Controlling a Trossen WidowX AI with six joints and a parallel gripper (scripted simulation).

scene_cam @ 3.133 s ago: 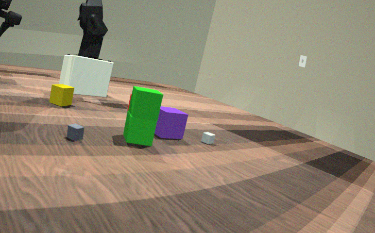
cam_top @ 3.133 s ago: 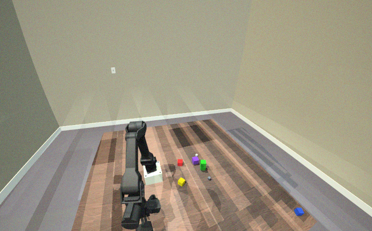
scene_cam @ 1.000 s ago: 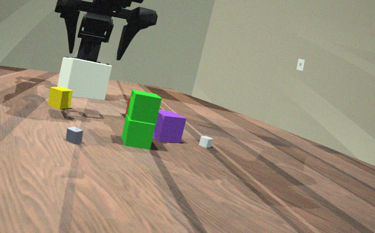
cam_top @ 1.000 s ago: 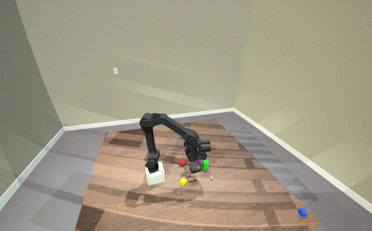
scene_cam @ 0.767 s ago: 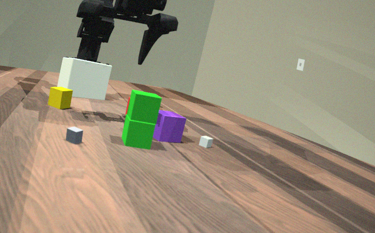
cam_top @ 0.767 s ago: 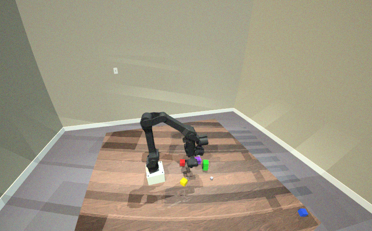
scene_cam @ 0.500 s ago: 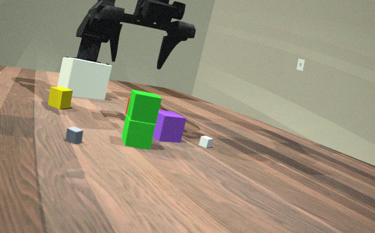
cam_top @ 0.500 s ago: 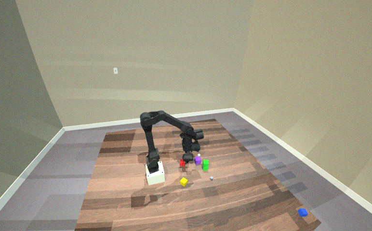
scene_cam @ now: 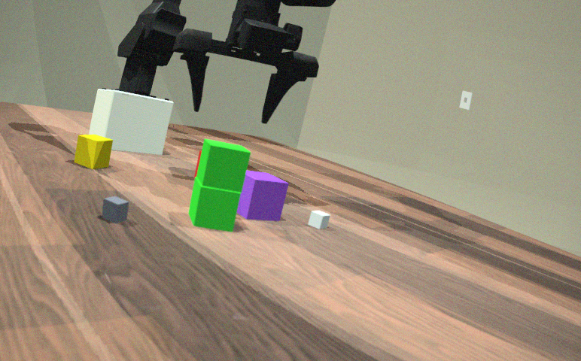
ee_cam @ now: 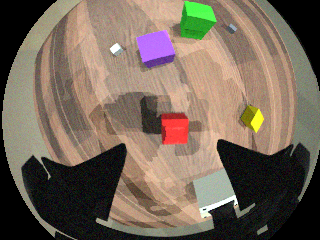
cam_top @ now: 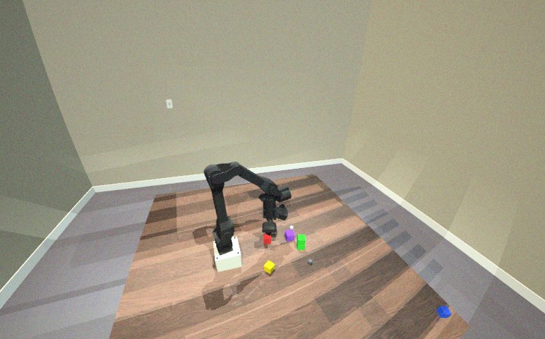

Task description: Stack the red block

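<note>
The red block lies 7 cm below my gripper tip and 1 cm behind it. The rest, counted from my gripper tip: yellow block 15 cm to the right, 8 cm behind, 7 cm below; then small white cube 16 cm ahead, 8 cm below, 2 cm to the left; then purple block 11 cm ahead, 7 cm below, 4 cm to the right.
</note>
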